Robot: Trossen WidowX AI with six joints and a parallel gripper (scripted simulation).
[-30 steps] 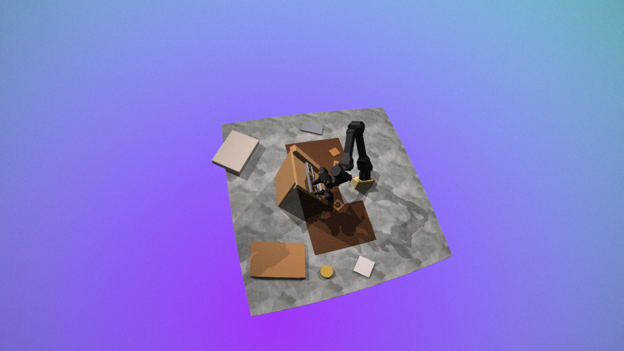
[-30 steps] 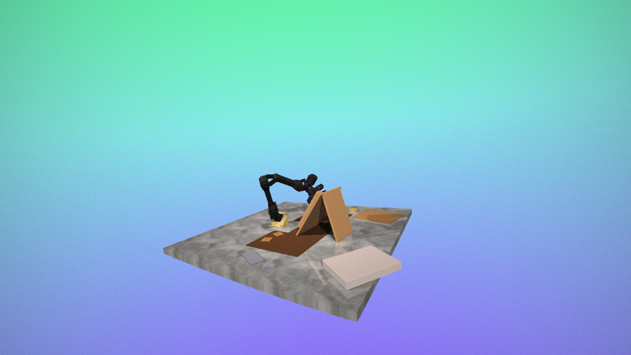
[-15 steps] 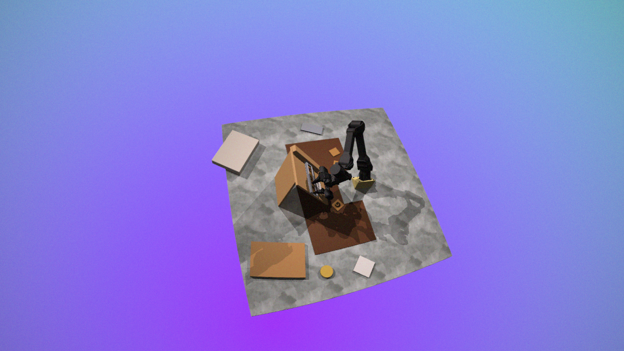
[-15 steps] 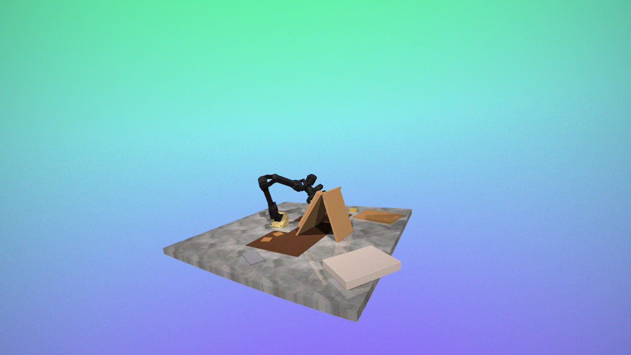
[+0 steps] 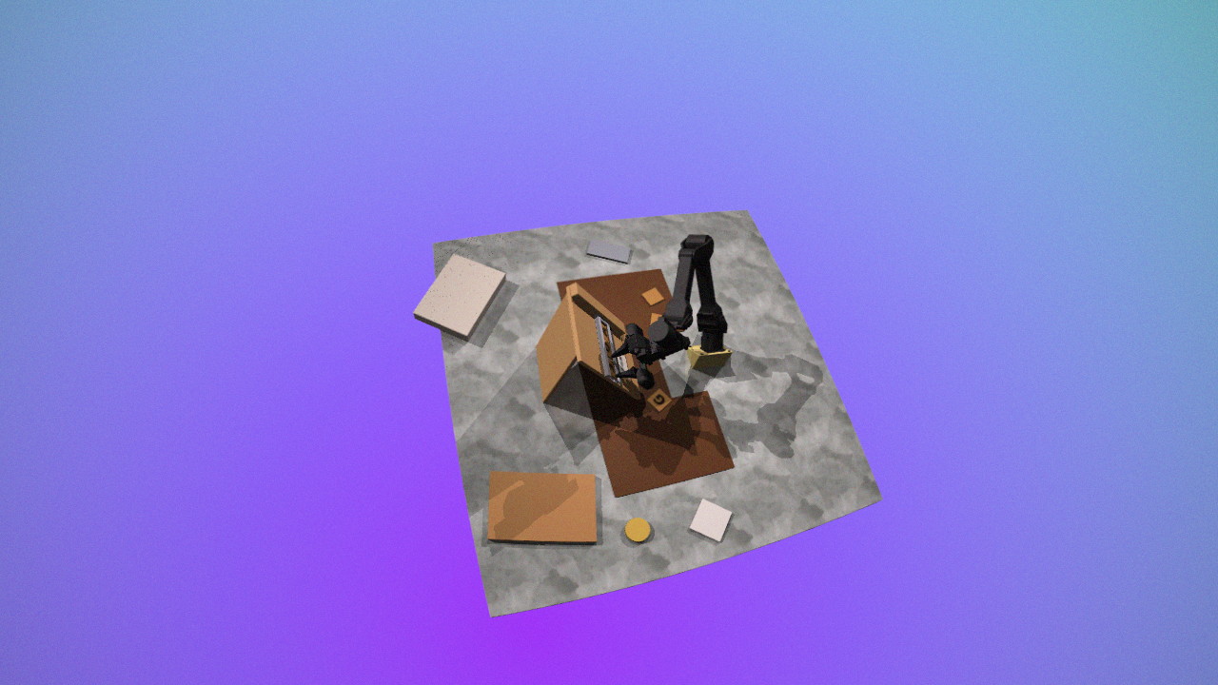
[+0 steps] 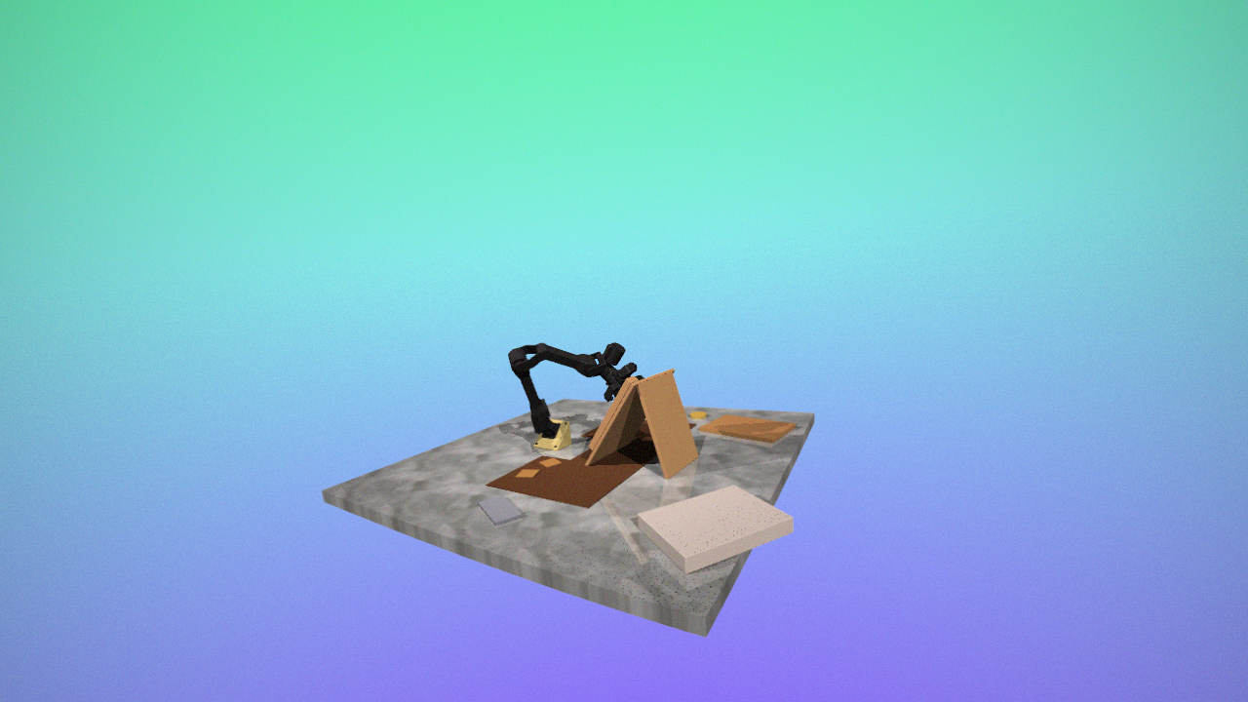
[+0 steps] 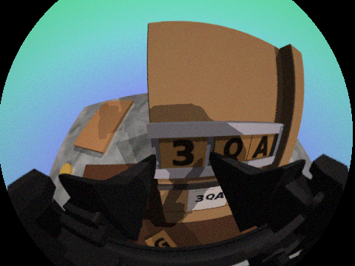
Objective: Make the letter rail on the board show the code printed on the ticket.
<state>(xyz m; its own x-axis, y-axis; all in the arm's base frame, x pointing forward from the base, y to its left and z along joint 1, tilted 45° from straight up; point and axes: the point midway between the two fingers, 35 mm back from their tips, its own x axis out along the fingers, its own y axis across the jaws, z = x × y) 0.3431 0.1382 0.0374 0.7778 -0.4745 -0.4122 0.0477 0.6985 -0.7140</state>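
My gripper tip is now 90 mm above the white ticket, 50 mm to the left of it and 50 mm past it. Also, from my gripper tip: orange panel: 330 mm to the left, 260 mm ahead, 160 mm below; then brown mat: 170 mm below, 160 mm behind, 60 mm to the right; then yellow disc: 440 mm to the left, 160 mm below, 10 mm ahead.
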